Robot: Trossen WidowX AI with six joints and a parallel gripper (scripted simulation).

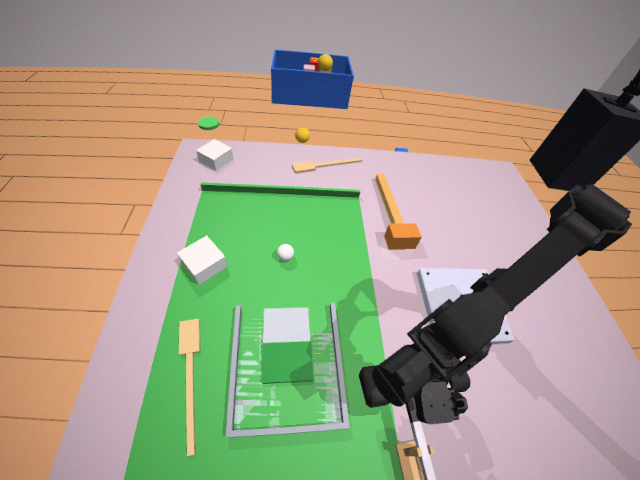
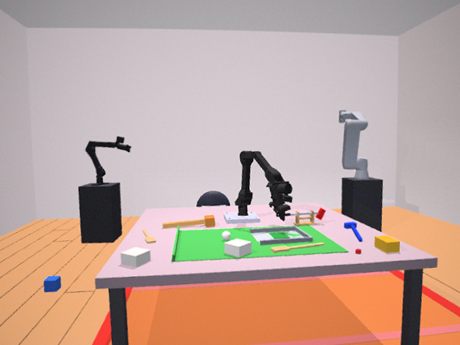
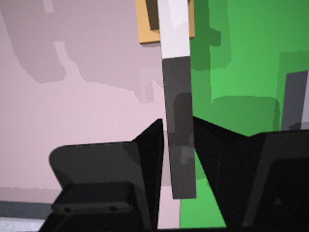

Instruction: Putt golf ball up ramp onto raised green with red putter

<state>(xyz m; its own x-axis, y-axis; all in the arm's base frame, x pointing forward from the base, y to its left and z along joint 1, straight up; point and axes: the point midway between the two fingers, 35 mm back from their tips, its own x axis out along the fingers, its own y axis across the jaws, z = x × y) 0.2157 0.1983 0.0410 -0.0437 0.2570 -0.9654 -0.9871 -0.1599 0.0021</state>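
Now: gripper tip 20 mm past the red putter, 110 mm to the right of it and 30 mm below it. From my gripper tip the other things lie so: white golf ball 260 mm ahead, 330 mm to the right, 10 mm below; dark green wall 290 mm ahead, 560 mm to the right, 20 mm below.
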